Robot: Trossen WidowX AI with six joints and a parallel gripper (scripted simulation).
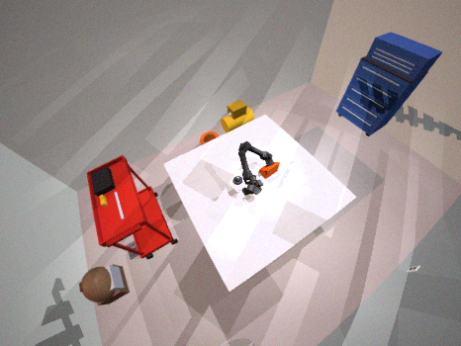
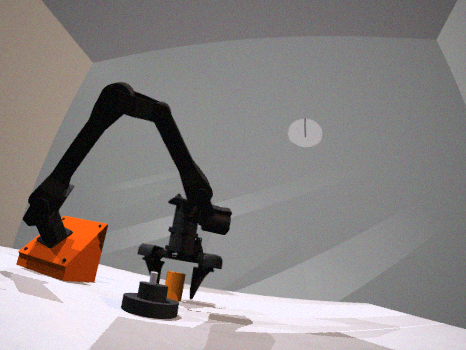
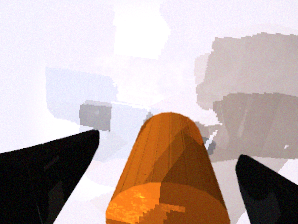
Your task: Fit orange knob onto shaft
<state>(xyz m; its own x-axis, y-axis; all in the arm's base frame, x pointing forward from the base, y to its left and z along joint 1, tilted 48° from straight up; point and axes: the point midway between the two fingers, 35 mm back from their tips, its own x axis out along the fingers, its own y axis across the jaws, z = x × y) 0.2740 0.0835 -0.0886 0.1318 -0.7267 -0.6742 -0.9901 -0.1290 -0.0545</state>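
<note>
Now: the orange knob 3 cm above my gripper tip. From my gripper tip the other things lie so: round black pedestal (17 cm to the right, 5 cm ahead, 2 cm above).
</note>
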